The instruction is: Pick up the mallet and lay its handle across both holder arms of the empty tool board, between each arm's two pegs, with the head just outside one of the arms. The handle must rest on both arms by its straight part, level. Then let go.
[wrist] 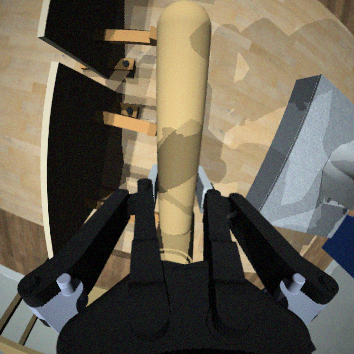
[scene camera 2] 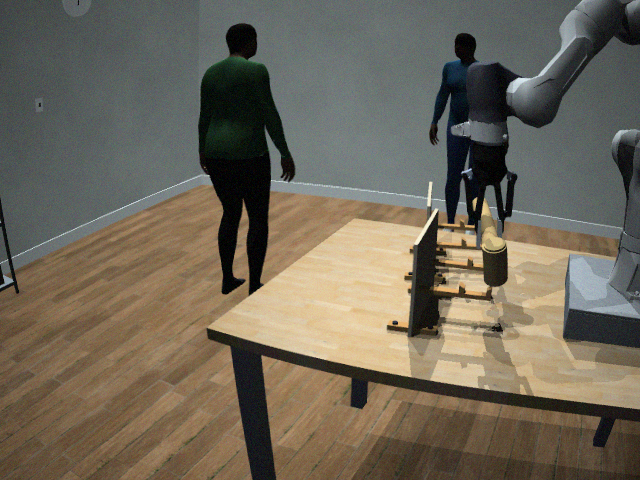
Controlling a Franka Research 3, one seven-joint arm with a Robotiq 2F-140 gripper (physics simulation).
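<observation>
My gripper (scene camera 2: 489, 230) (wrist: 176, 174) points down and is shut on the mallet's handle (scene camera 2: 485, 219) (wrist: 183, 95). The mallet's dark, thick head (scene camera 2: 494, 266) hangs at the end nearer the scene camera; its rounded handle end points away. The handle runs roughly along the boards and appears above the holder arms. The near tool board (scene camera 2: 423, 279) (wrist: 77, 160) has orange arms (scene camera 2: 448, 292) (wrist: 127, 121), with raised pegs. The far board (scene camera 2: 429, 197) (wrist: 82, 32) also has arms (scene camera 2: 448, 225) (wrist: 125, 36). The handle hides arm ends in the wrist view.
The boards stand on wooden feet (scene camera 2: 398, 326) on the wooden table (scene camera 2: 320, 310). The grey robot base (scene camera 2: 594, 310) (wrist: 295, 170) is on the mallet's other side. A person in green (scene camera 2: 235, 108) and one in blue (scene camera 2: 454, 87) stand beyond the table.
</observation>
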